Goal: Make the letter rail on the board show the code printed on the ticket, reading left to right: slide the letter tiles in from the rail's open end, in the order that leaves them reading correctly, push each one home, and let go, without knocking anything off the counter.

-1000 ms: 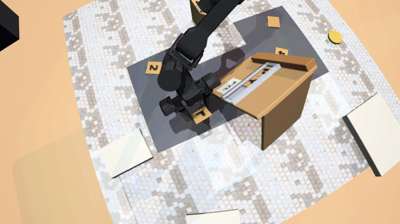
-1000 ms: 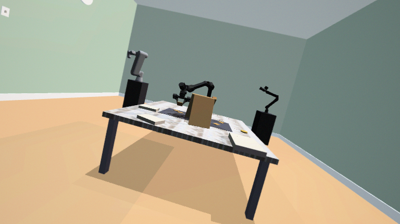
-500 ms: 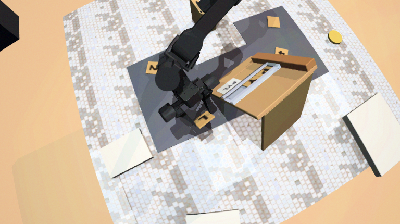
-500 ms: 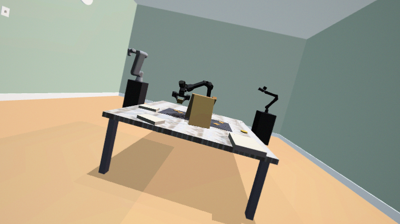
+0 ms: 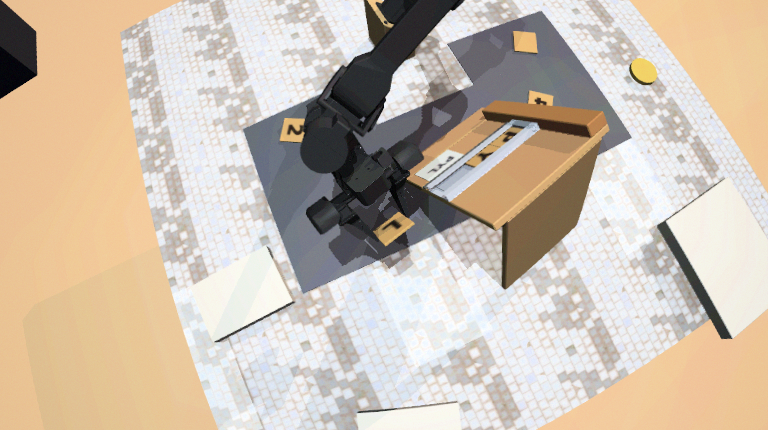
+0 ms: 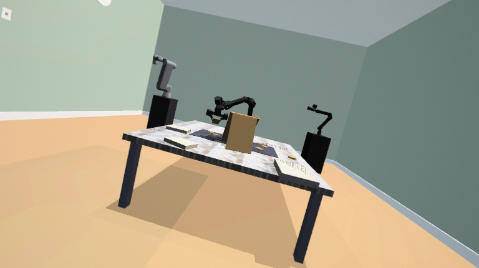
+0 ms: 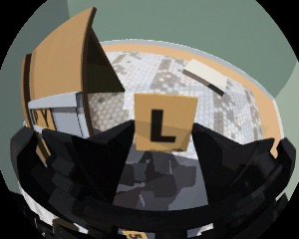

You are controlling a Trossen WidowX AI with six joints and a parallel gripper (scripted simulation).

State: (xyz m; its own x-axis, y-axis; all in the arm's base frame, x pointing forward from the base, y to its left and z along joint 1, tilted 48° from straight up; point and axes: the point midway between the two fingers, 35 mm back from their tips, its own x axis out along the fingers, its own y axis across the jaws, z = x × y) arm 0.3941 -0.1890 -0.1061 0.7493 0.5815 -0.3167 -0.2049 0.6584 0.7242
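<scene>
Right now my gripper tip is 190 mm to the right of the Y tile and 40 mm past it. The rest, counted from my gripper tip: white ticket: 130 mm to the left, 80 mm below, 80 mm behind; then L tile: right at my gripper tip; then P tile: 240 mm to the left, 50 mm behind.
</scene>
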